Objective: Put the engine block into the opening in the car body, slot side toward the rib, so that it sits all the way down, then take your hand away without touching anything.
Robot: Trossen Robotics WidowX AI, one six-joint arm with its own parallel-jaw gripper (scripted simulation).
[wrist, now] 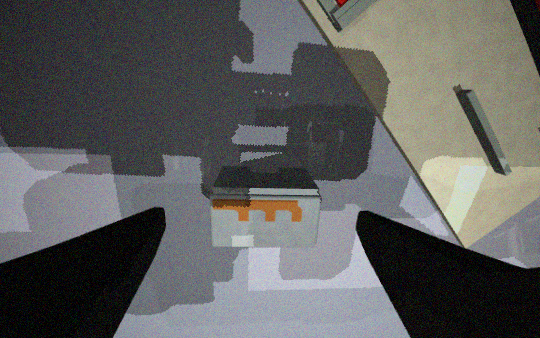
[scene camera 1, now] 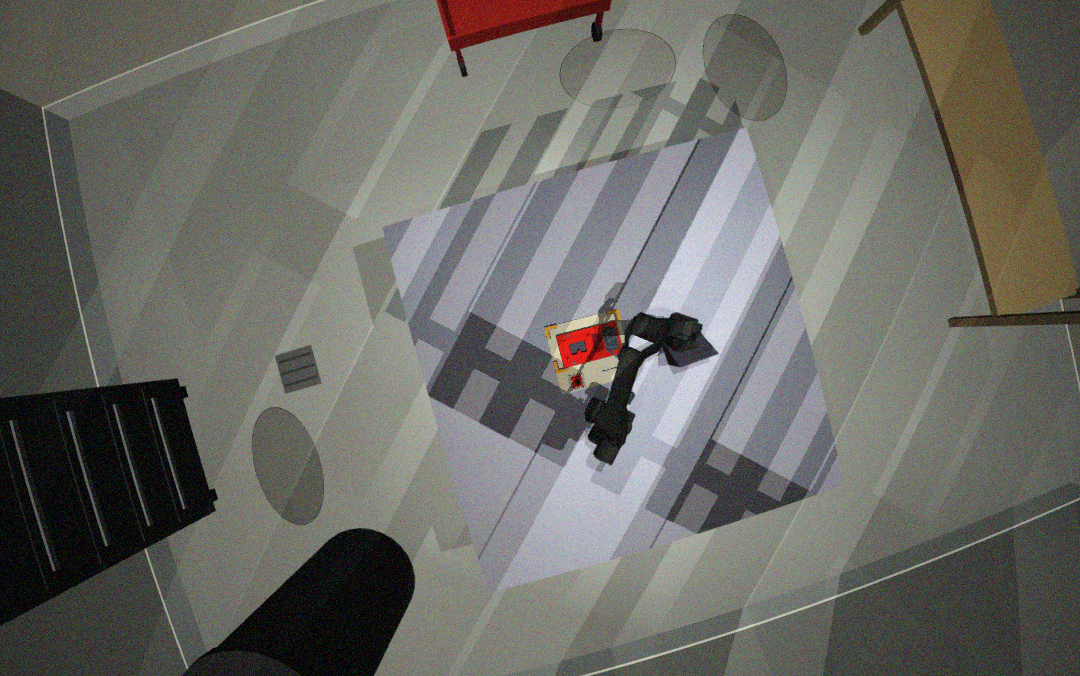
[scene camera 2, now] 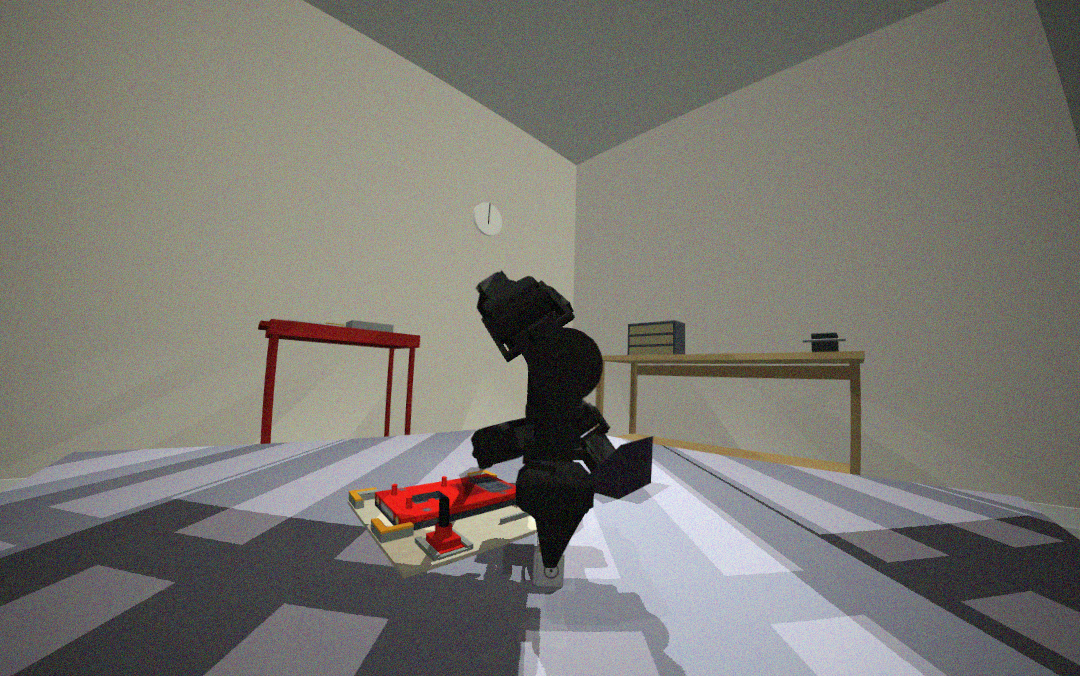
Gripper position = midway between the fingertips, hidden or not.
Note:
My gripper (scene camera 2: 549, 543) is open and holds nothing. I also see a red car body (scene camera 2: 469, 496) and an engine block (scene camera 2: 543, 577).
The red car body shows as well in scene camera 1 (scene camera 1: 601, 341). The engine block shows as well in the wrist view (wrist: 282, 209). My gripper shows as well in the wrist view (wrist: 264, 218).

